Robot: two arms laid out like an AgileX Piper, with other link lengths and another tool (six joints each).
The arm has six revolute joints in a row. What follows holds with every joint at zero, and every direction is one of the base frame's.
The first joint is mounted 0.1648 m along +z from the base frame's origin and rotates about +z.
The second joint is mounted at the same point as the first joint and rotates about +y.
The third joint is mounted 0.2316 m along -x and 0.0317 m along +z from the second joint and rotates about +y.
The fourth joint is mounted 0.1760 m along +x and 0.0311 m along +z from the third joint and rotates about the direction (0.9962, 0, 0.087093).
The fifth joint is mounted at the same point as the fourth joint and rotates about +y.
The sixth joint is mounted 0.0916 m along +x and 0.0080 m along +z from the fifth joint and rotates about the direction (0.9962, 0, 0.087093).
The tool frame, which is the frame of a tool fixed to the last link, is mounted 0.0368 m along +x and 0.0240 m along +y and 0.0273 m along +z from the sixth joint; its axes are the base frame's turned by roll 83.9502, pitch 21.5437 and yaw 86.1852 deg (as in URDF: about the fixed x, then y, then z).
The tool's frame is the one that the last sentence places.
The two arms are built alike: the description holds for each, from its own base.
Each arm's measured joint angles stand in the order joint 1, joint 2, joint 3, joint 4, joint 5, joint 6.
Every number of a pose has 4 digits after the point. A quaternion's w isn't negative.
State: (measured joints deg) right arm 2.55 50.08 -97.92 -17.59 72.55 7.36; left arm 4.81 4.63 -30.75 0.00 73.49 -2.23
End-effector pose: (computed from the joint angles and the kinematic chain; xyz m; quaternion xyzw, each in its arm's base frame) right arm 0.1044 -0.0109 0.4947 0.5217 0.6139 0.2376 0.5427; left arm 0.0262 0.0272 0.2492 0.4688 0.7827 0.2269 0.3408
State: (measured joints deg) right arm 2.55 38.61 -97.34 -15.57 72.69 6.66; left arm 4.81 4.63 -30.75 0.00 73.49 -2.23
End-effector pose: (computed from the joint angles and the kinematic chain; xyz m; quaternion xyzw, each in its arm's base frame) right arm 0.0388 -0.0094 0.5059 0.4919 0.5680 0.2981 0.5887; left arm 0.0262 0.0272 0.2492 0.4688 0.7827 0.2269 0.3408
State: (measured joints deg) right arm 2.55 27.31 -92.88 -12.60 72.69 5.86; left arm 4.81 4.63 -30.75 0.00 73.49 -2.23
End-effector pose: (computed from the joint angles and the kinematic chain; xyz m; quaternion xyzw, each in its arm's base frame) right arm -0.0129 -0.0052 0.4932 0.4633 0.5431 0.3437 0.6101; left arm 0.0262 0.0272 0.2492 0.4688 0.7827 0.2269 0.3408
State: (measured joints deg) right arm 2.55 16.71 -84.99 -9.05 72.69 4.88; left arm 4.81 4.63 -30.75 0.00 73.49 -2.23
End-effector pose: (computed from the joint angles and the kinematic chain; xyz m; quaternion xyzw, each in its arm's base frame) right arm -0.0440 0.0012 0.4635 0.4407 0.5422 0.3729 0.6105; left arm 0.0262 0.0272 0.2492 0.4688 0.7827 0.2269 0.3408
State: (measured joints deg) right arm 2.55 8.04 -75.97 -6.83 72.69 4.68; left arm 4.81 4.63 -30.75 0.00 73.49 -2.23
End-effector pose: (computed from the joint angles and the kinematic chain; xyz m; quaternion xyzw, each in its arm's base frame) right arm -0.0553 0.0054 0.4292 0.4342 0.5510 0.3846 0.6000; left arm 0.0262 0.0272 0.2492 0.4688 0.7827 0.2269 0.3408
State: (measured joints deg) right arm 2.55 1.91 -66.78 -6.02 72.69 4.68; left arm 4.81 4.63 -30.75 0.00 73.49 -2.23
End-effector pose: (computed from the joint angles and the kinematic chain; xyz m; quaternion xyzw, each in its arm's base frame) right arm -0.0505 0.0073 0.3956 0.4412 0.5693 0.3774 0.5820; left arm 0.0262 0.0272 0.2492 0.4688 0.7827 0.2269 0.3408
